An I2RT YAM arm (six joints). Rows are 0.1 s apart.
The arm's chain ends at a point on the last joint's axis. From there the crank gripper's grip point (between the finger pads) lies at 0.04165 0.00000 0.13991 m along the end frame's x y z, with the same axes.
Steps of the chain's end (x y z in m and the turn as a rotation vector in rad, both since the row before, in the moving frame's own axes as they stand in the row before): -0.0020, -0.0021, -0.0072, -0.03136, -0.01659, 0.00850; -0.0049, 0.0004, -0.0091, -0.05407, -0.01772, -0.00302; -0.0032, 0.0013, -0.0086, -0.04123, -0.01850, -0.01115; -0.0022, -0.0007, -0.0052, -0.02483, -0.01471, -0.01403; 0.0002, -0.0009, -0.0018, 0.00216, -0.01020, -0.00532; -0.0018, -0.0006, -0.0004, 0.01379, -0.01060, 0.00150
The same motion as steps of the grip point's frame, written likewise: -0.0043, 0.0026, -0.0066, -0.03136, -0.01659, 0.00850; -0.0074, 0.0079, -0.0086, -0.05407, -0.01772, -0.00302; -0.0058, 0.0066, -0.0080, -0.04123, -0.01850, -0.01115; -0.0042, 0.0022, -0.0046, -0.02483, -0.01471, -0.01403; -0.0012, -0.0014, -0.0014, 0.00216, -0.01020, -0.00532; -0.0033, -0.0025, 0.0000, 0.01379, -0.01060, 0.00150
